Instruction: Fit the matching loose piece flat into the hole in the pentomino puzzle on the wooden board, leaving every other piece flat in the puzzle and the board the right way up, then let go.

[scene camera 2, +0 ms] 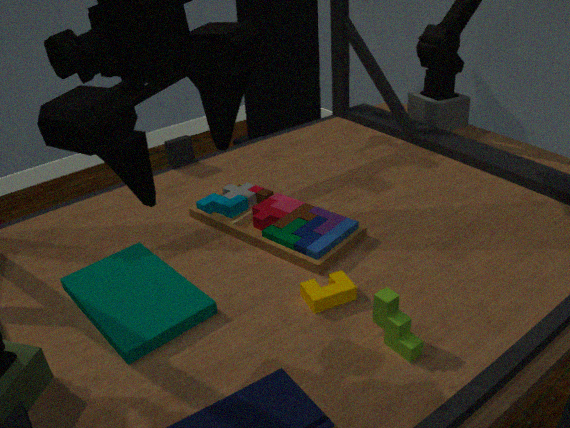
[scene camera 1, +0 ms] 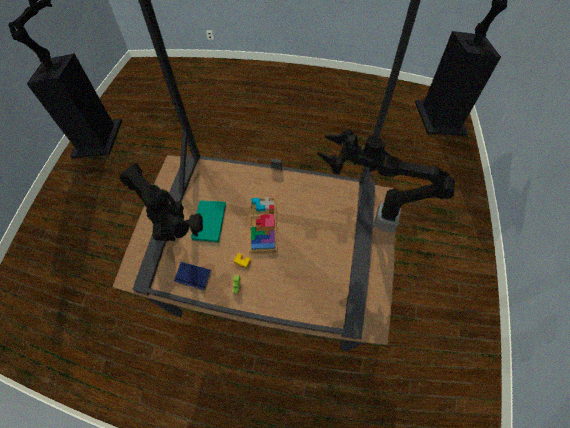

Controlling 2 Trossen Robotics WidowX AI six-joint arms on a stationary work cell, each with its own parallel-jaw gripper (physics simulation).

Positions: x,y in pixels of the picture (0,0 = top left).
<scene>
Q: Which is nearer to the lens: the wooden board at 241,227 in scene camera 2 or the yellow u-shaped piece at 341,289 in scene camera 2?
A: The yellow u-shaped piece.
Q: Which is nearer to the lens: the yellow u-shaped piece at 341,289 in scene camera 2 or the lime green stepped piece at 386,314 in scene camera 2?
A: The lime green stepped piece.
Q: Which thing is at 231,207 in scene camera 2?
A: A cyan piece.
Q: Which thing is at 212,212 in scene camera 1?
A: A teal slab.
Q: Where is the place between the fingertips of my right gripper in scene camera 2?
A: At 188,175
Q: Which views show the teal slab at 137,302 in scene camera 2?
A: Scene camera 2 and scene camera 1: all of them.
</scene>
